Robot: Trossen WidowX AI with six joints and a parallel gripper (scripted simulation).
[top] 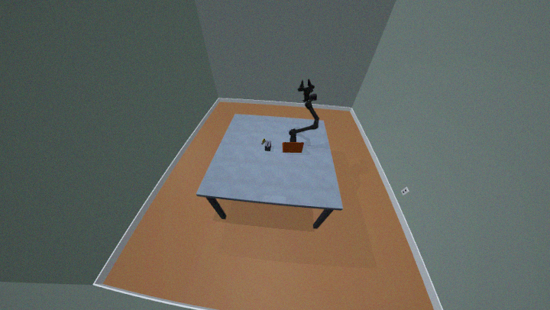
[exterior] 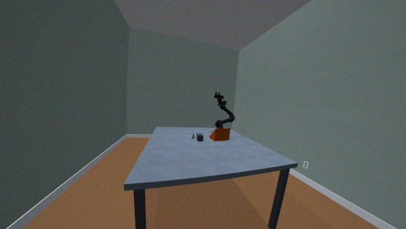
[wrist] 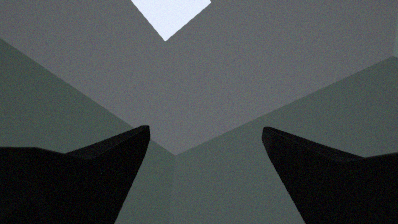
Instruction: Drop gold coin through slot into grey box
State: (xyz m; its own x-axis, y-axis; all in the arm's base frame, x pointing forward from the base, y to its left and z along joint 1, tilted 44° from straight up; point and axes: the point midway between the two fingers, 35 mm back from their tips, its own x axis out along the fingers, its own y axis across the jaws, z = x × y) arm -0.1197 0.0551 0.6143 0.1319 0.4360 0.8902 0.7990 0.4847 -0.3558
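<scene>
Now: gripper tip 610 mm above the gold coin, 410 mm short of it and 310 mm to the right of it.
</scene>
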